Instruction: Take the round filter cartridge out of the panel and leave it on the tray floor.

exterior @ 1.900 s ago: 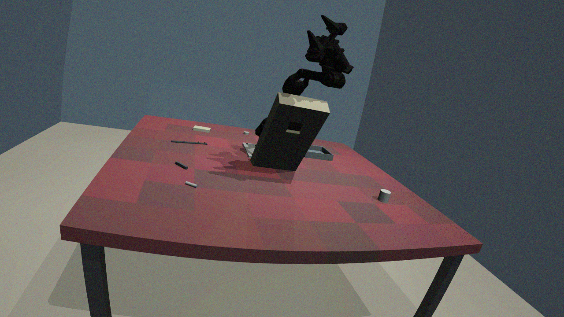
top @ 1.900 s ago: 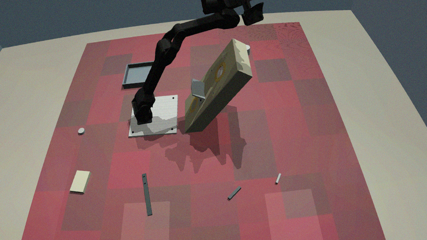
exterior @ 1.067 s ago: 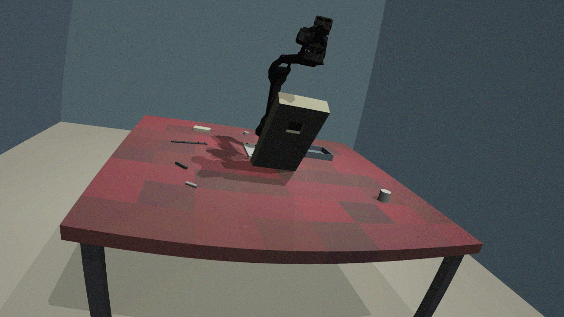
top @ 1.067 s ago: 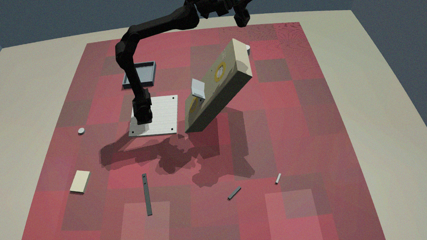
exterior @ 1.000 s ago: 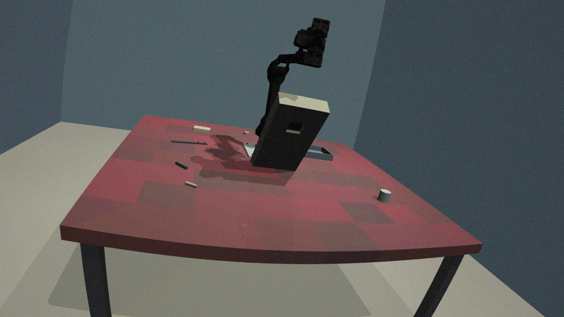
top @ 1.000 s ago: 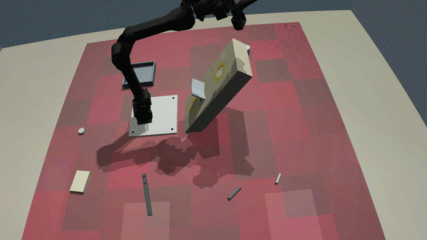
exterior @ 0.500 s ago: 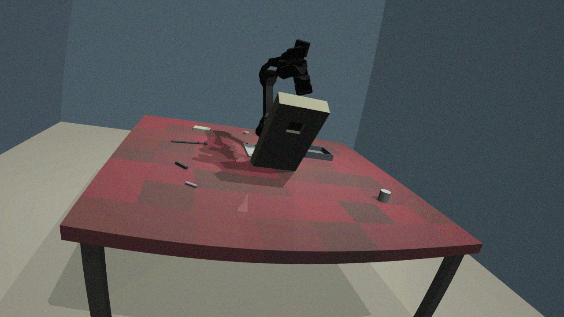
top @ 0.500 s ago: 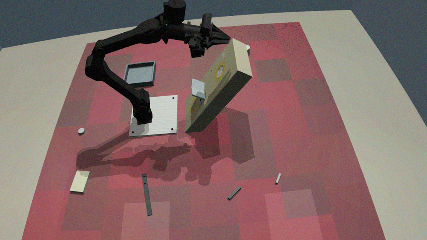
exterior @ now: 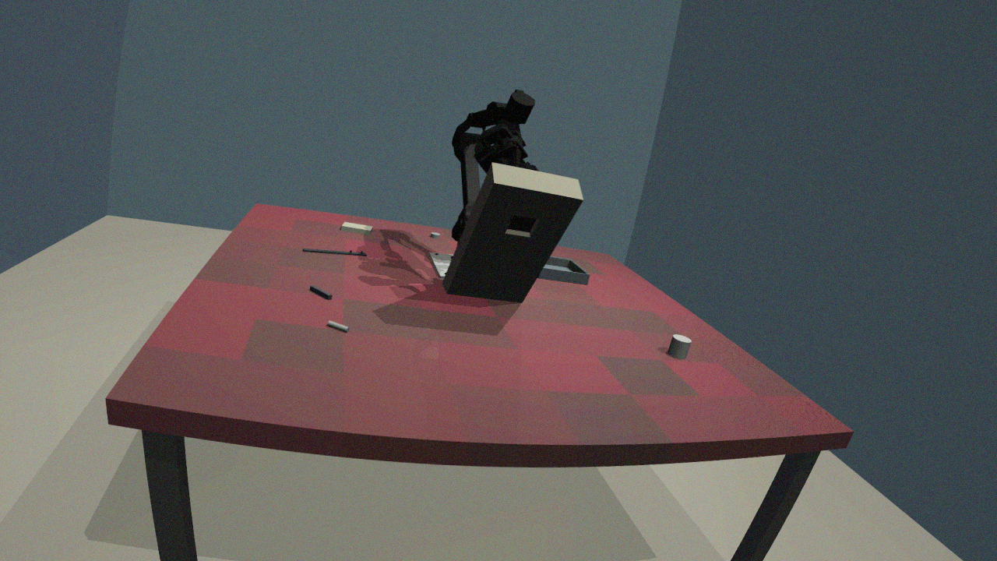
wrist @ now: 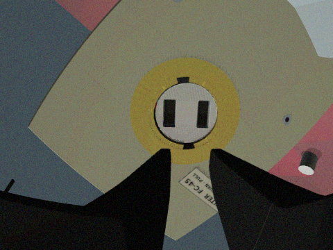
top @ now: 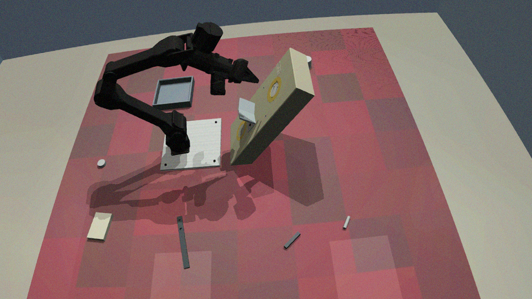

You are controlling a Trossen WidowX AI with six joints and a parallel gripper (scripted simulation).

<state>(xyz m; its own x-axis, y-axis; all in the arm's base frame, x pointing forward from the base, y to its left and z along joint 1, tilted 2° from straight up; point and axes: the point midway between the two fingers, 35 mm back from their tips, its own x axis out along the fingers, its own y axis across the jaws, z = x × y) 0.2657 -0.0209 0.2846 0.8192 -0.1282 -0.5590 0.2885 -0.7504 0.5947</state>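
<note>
Right now the round filter cartridge is 60 mm ahead of my gripper tip, 50 mm below it and 10 mm to the right of it. From my gripper tip the other things lie so: beige service panel: 120 mm below, 20 mm ahead; short bar: 380 mm to the right, 270 mm below, 20 mm ahead; grey shelf: 140 mm below, 40 mm behind, 10 mm to the left.
</note>
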